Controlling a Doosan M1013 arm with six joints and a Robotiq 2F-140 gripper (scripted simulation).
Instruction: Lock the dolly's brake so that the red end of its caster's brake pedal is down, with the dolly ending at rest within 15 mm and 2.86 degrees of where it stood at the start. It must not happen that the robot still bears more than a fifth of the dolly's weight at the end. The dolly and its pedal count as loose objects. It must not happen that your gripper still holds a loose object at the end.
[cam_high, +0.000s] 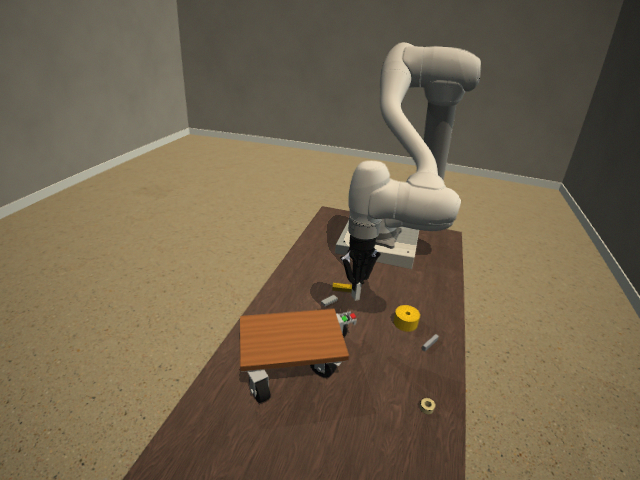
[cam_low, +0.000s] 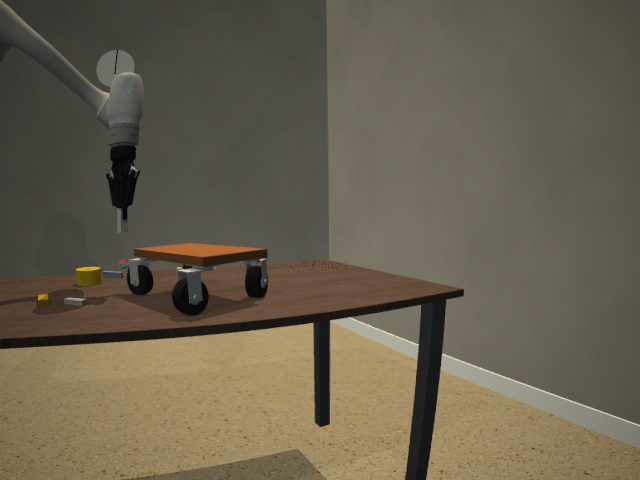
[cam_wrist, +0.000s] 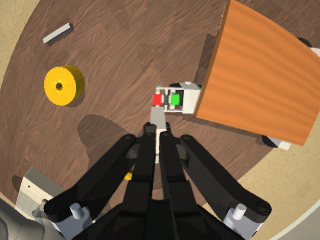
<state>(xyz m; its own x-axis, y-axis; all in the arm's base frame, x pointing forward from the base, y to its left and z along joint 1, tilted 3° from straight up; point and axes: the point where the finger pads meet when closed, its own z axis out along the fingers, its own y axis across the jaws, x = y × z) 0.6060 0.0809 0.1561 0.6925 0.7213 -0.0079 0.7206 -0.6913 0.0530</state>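
The brake pedal lies 10 mm ahead of my hand, 10 mm to the right of it and 120 mm below it. From my hand the other things lie so: grey block 70 mm behind, 260 mm to the left, 190 mm below; then yellow cylinder 140 mm behind, 160 mm to the left, 180 mm below.
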